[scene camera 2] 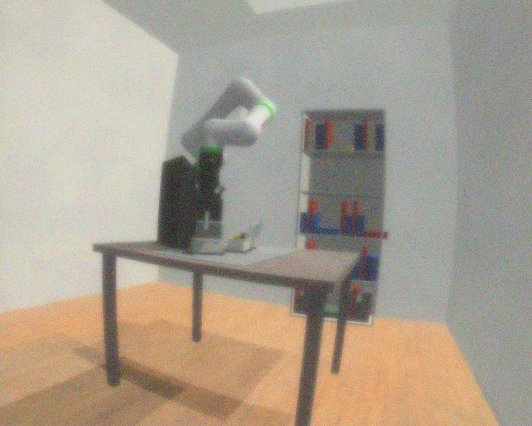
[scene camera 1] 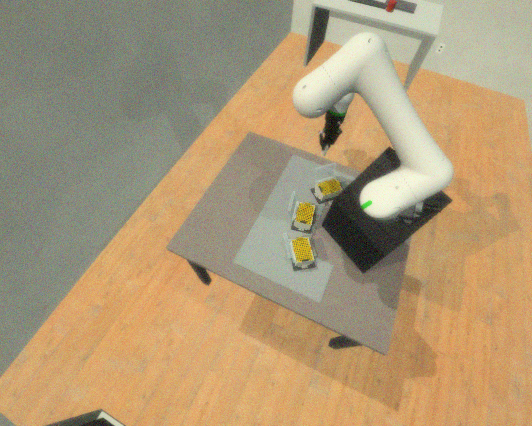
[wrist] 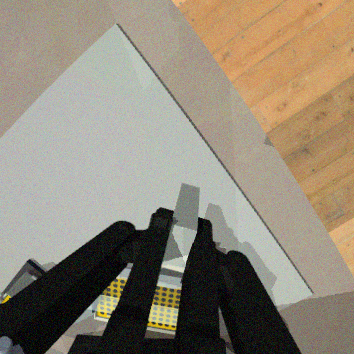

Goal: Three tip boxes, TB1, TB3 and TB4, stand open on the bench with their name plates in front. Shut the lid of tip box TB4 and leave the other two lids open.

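Frame: origin at the arm's base, x down, y back, z left, level; metres.
Seen in the pictures: gripper, fingertip midpoint: [scene camera 2: 206,229] [scene camera 1: 323,154] [wrist: 185,201]; arm's base, link origin: [scene camera 2: 191,182].
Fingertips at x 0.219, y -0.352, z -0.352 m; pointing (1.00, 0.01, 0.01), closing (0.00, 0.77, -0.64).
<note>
Pixels of each thing's middle, then the offset from my fingertips to it. "pt": a spot on its surface instead. Level surfaces: height alone.
- upper box, body centre: [wrist: 136,306] [scene camera 1: 329,186] dz +0.154, dx +0.052, dy +0.104 m
- middle box, body centre: [scene camera 1: 305,212] dz +0.373, dx +0.052, dy +0.050 m
- lower box, body centre: [scene camera 1: 302,249] dz +0.563, dx +0.052, dy +0.115 m
- upper box's clear lid, surface spot: [scene camera 1: 327,169] pt dz +0.091, dx +0.004, dy +0.058 m
- nearest box's yellow rack, body centre: [wrist: 130,289] [scene camera 2: 209,230] [scene camera 1: 325,172] dz +0.109, dx +0.012, dy +0.055 m
- pale mat, surface height: dx +0.116 m
- bench, surface height: dx +0.119 m
Three open tip boxes show yellow racks in scene camera 1: the upper box [scene camera 1: 328,188], the middle box [scene camera 1: 305,215] and the lower box [scene camera 1: 302,251]. Their name plates are unreadable, so I cannot tell which is TB4. The upper box's clear lid [scene camera 1: 327,169] stands raised on its far side. My gripper [scene camera 1: 325,151] [scene camera 2: 207,220] [wrist: 185,201] is shut and empty, pointing down above the mat beyond that lid. In the wrist view the fingers partly cover the nearest box's yellow rack [wrist: 165,306]; contact with its lid cannot be told.
The boxes stand on a pale mat [scene camera 1: 270,240] [wrist: 90,150] on the bench [scene camera 1: 215,210] [scene camera 2: 320,265]. The black arm pedestal [scene camera 1: 370,220] [scene camera 2: 175,200] stands close beside them. Another box [wrist: 25,281] shows at the wrist view's left edge. A bookshelf [scene camera 2: 345,112] stands behind the bench.
</note>
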